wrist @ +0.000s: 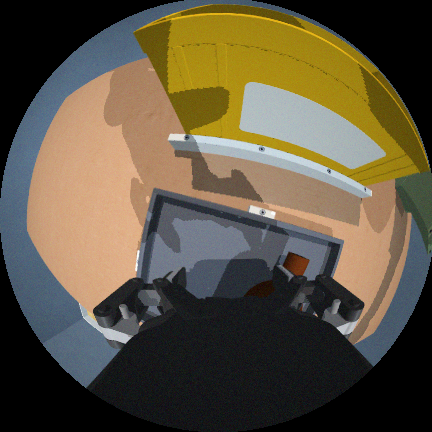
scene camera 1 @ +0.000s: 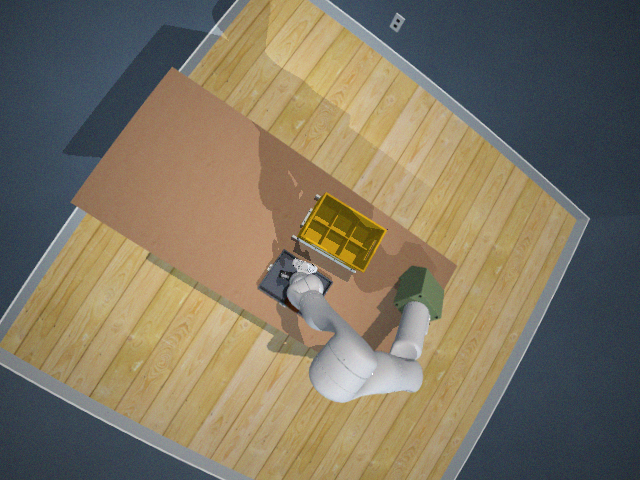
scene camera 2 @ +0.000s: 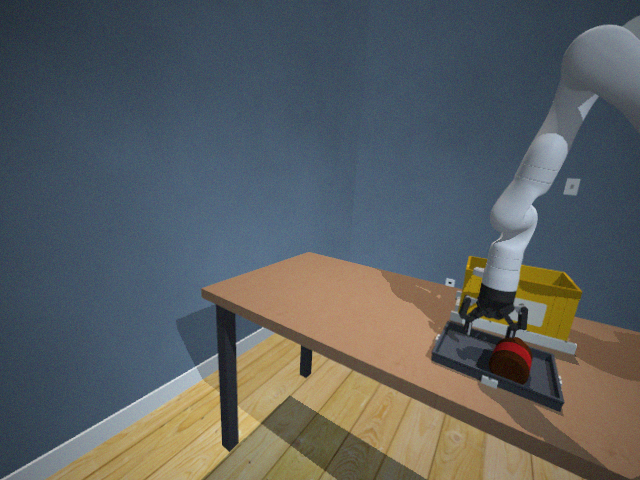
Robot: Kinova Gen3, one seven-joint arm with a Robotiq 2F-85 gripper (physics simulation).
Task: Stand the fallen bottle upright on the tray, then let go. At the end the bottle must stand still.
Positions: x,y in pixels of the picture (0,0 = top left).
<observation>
A yellow divided bin shows in the wrist view [241,77], in scene camera 1 [333,227] and in scene camera 2 [551,307]. A dark grey tray shows in the wrist view, in scene camera 1 [272,284] and in scene camera 2. One and the same spot on the dark grey tray: [wrist: 225,251] is [scene camera 2: 481,346].
</observation>
